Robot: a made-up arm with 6 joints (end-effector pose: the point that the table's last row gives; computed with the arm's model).
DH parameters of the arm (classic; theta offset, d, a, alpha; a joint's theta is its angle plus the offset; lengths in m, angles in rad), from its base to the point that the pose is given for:
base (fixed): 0 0.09 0 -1.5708
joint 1: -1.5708 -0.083 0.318 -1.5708
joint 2: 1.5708 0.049 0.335 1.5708
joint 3: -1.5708 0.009 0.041 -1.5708
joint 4: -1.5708 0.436 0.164 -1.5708
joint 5: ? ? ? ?
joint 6: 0.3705 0 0.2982 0
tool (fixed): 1.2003 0.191 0 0
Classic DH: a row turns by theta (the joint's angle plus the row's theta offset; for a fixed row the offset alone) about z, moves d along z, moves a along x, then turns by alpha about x.
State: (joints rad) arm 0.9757 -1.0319 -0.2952 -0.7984 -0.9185 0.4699
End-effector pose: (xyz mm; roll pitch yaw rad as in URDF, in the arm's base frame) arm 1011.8 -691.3 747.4 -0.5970 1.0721 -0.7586
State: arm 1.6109 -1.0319 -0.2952 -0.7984 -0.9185 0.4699
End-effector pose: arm 1204.5 -691.3 18.8 -2.1512 1.1503 -2.2042
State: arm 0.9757 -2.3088 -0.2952 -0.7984 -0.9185 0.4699
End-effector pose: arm 971.3 591.1 720.0 -1.5006 0.6689 -0.3805
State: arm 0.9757 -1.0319 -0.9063 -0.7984 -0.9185 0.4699
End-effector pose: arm 670.7 -614.9 1023.2 -0.3547 0.5101 -0.7598
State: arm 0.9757 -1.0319 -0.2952 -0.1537 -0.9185 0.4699
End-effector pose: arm 1076.3 -558.9 792.5 0.0938 0.8336 0.2760
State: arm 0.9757 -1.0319 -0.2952 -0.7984 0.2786 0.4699
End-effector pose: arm 1186.9 -483.7 578.4 -2.6570 1.0386 -1.8447
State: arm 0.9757 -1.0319 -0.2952 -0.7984 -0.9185 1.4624
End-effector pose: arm 1121.1 -548.3 527.7 0.9790 0.7827 1.0283
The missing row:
joint 5: -1.5708 0.007 0.011 -1.5708
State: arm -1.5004 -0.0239 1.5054 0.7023 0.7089 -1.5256
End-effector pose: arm -437.0 -949.9 548.1 3.0490 -0.8747 -2.4240
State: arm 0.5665 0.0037 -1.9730 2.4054 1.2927 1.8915
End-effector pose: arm 199.6 -122.0 488.9 -2.4389 -0.4538 -1.3802
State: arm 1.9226 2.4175 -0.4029 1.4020 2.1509 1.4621
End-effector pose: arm -266.2 194.1 263.8 -2.9678 0.3491 2.3876
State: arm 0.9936 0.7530 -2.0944 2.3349 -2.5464 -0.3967
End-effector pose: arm 48.3 -357.7 413.5 0.6485 0.0132 -0.3793
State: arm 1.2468 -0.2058 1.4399 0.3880 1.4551 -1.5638
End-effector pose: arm 705.4 -813.9 60.9 -0.0600 -0.2520 -0.1920
